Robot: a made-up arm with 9 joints. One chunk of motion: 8 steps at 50 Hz.
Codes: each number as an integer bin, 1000 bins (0 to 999) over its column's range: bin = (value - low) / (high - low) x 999, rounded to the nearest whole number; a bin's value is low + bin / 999 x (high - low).
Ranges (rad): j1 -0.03..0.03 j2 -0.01..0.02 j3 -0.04..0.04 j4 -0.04..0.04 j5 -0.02..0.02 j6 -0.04..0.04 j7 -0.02..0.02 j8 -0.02..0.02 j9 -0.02..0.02
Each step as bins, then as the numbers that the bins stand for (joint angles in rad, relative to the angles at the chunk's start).
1 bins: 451 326 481 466 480 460 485 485 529
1 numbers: -0.0029 -0.0002 -0.0015 -0.0027 -0.0008 -0.0032 -0.0006 -0.0006 0.0012
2 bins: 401 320 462 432 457 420 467 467 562
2 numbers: -0.0059 -0.0004 -0.0030 -0.0054 -0.0017 -0.0064 -0.0013 -0.0013 0.0025
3 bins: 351 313 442 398 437 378 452 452 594
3 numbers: -0.0089 -0.0006 -0.0046 -0.0081 -0.0025 -0.0097 -0.0019 -0.0019 0.0038
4 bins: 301 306 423 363 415 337 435 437 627
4 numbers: -0.0119 -0.0008 -0.0061 -0.0109 -0.0034 -0.0130 -0.0026 -0.0025 0.0051
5 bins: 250 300 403 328 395 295 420 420 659
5 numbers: -0.0150 -0.0010 -0.0077 -0.0137 -0.0042 -0.0164 -0.0032 -0.0032 0.0064
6 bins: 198 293 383 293 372 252 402 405 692
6 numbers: -0.0181 -0.0012 -0.0093 -0.0165 -0.0051 -0.0198 -0.0039 -0.0038 0.0077
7 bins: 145 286 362 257 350 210 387 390 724
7 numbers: -0.0213 -0.0014 -0.0110 -0.0194 -0.0060 -0.0232 -0.0045 -0.0044 0.0090
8 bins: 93 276 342 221 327 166 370 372 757
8 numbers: -0.0244 -0.0017 -0.0126 -0.0223 -0.0069 -0.0267 -0.0052 -0.0051 0.0103
